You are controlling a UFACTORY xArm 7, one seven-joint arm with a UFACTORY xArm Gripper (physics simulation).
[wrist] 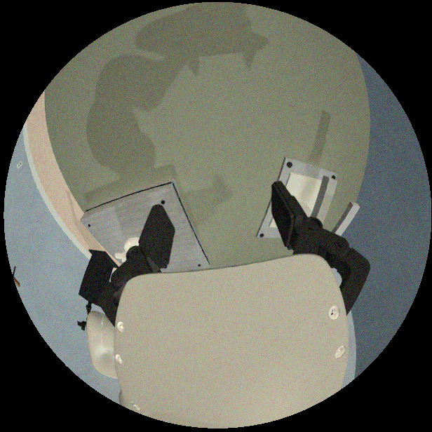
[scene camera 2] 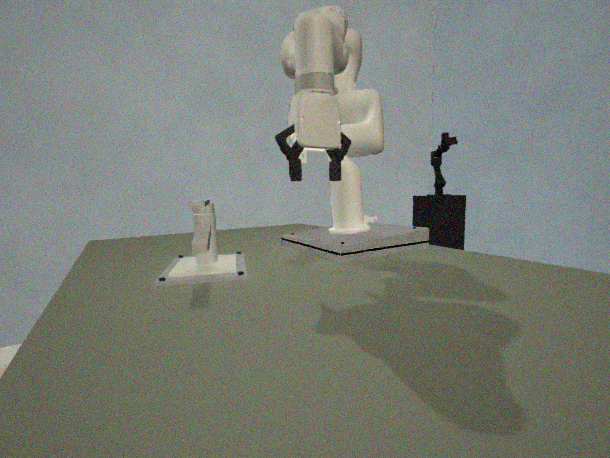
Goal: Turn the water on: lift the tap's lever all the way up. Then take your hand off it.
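Pixels of known places: gripper, fingertip midpoint: (scene camera 2: 316, 181); arm's base, origin of the base link: (scene camera 2: 349, 230).
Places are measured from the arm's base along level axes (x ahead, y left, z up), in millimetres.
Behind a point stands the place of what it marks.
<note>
The tap (scene camera 2: 204, 230) {x 430, y 161, z 47 mm} stands upright on a pale base plate with a grey rim (scene camera 2: 200, 278) {x 446, y 227, z -37 mm} (wrist: 308, 167) at the left of the table in the scene view. A slim part runs down the front of its column; the lever's exact angle is hard to tell. In the wrist view, two pale bars of the tap (wrist: 329, 199) show at the right, partly behind a finger. Which bar is the lever, I cannot tell. My gripper (scene camera 2: 315, 177) {x 218, y 265, z 145 mm} (wrist: 218, 206) is open and empty, pointing down, high above the table, to the right of the tap in the scene view, and apart from it.
The arm's grey mounting plate (scene camera 2: 385, 241) {x -12, y 172, z -9 mm} (wrist: 110, 217) lies behind and to the right of the tap in the scene view. A black box (scene camera 2: 440, 220) (wrist: 95, 275) with a small black arm (scene camera 2: 438, 170) stands beyond it. The arm's shadow falls across the green table (scene camera 2: 240, 370) {x 422, y 556, z -45 mm} (wrist: 240, 115).
</note>
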